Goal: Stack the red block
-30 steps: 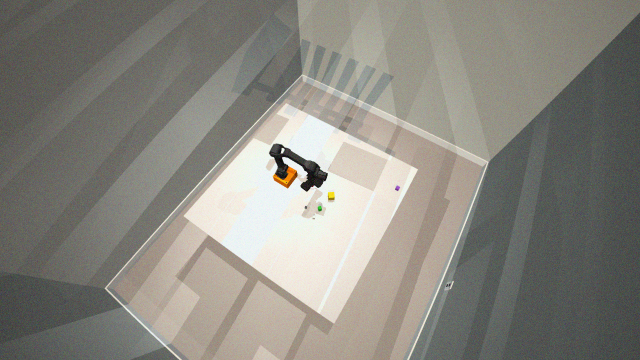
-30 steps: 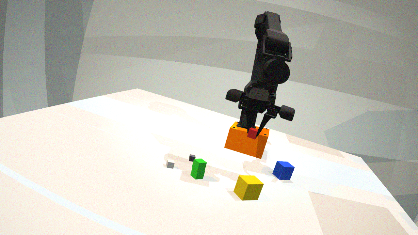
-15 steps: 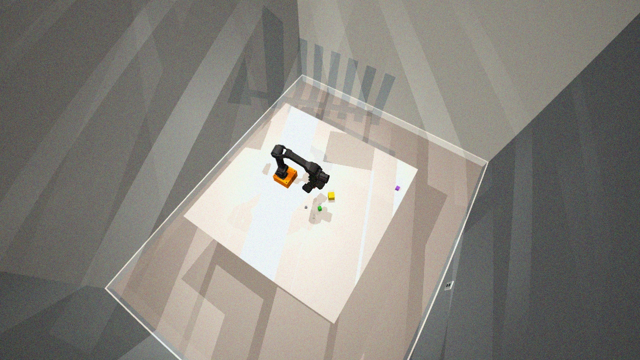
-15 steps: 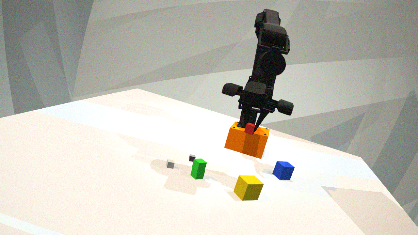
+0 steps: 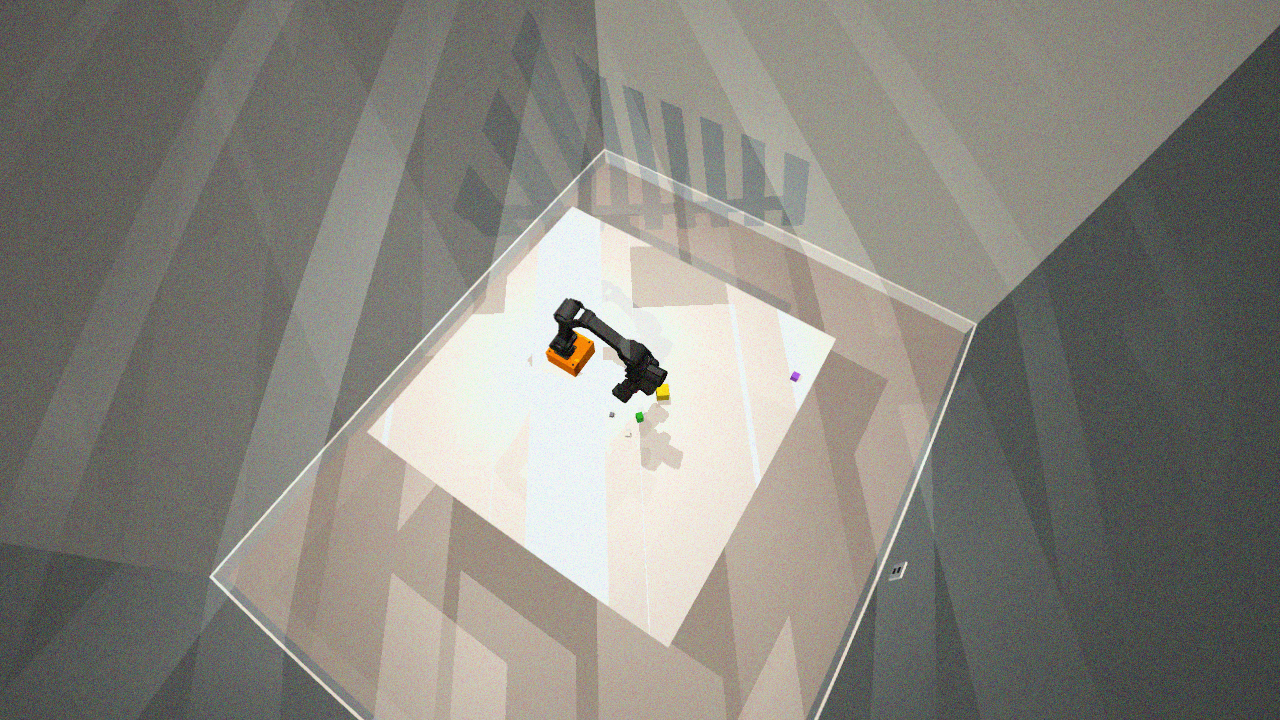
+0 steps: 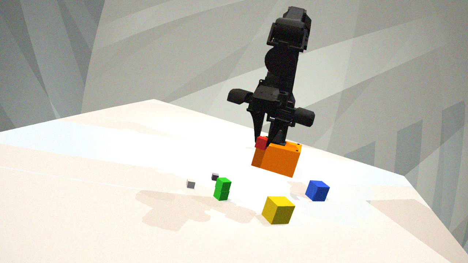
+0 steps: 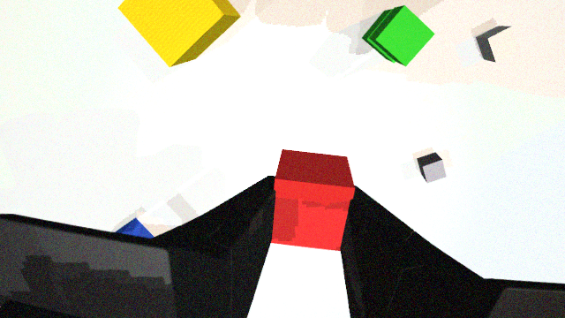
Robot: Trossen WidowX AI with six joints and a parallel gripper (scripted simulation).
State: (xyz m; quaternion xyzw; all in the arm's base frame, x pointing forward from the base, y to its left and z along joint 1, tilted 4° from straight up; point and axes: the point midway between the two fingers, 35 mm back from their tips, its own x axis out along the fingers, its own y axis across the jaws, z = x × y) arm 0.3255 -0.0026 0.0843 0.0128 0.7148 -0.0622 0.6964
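Now: gripper tip 60 mm short of the yellow cube, 80 mm to the right of it and 110 mm above it. Round my gripper tip: blue cube (140 mm behind, 170 mm to the left, 110 mm below); then purple cube (450 mm ahead, 420 mm to the left, 120 mm below); then red block (right at my gripper tip).
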